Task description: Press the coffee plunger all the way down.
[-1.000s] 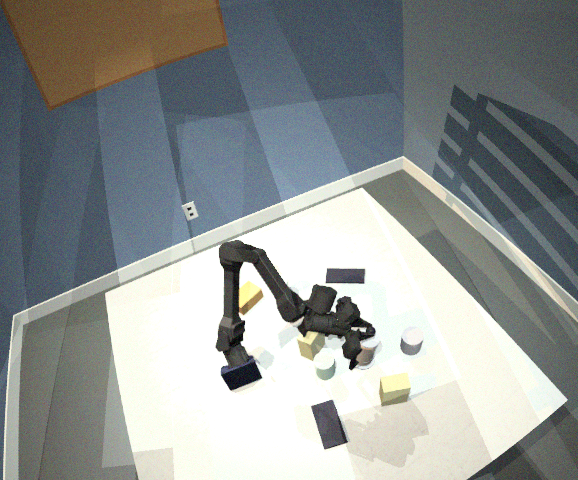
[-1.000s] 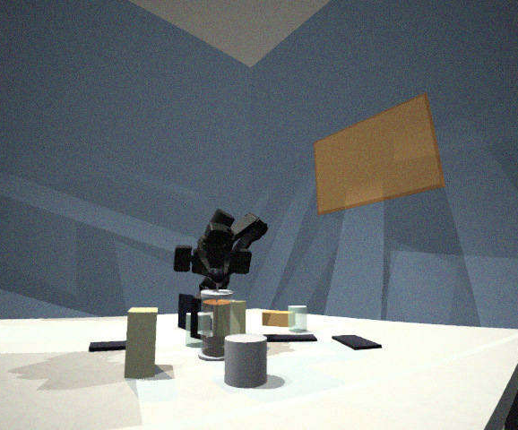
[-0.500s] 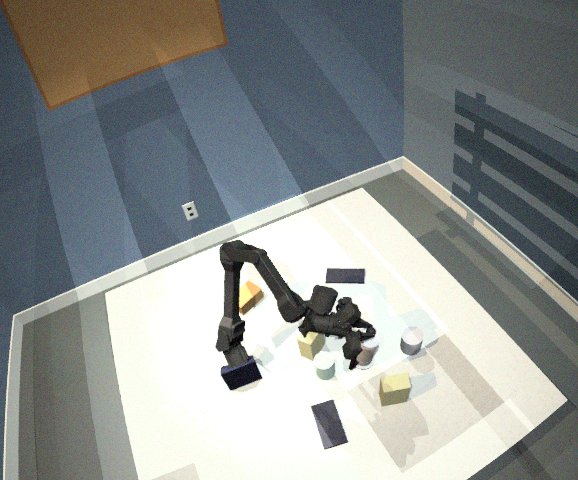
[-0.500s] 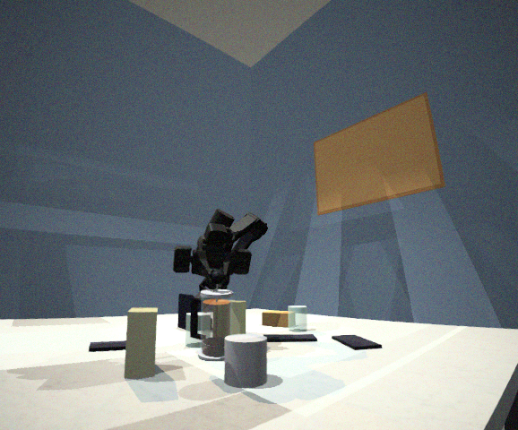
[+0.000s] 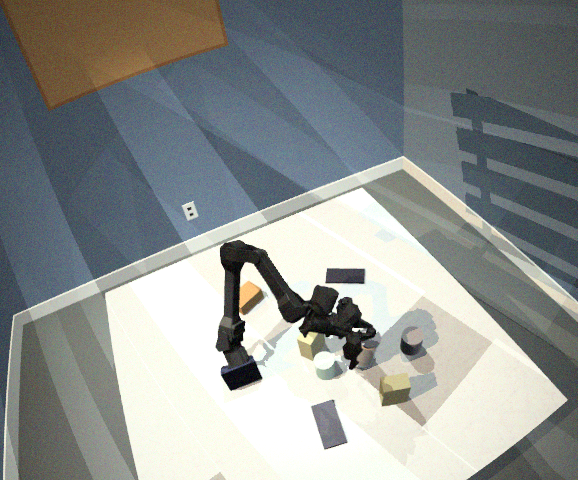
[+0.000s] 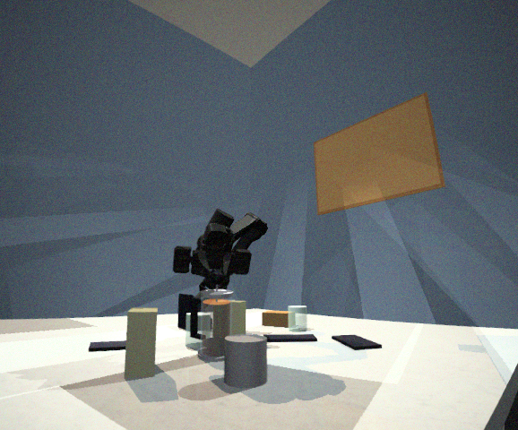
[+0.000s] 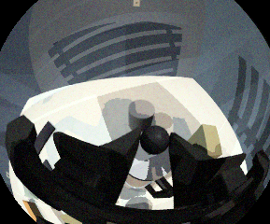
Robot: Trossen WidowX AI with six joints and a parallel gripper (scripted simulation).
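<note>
Right now the glass coffee press is 30 mm behind my gripper tip and 90 mm below it. Round my gripper tip: orange block: 320 mm behind, 410 mm to the left, 150 mm below.
</note>
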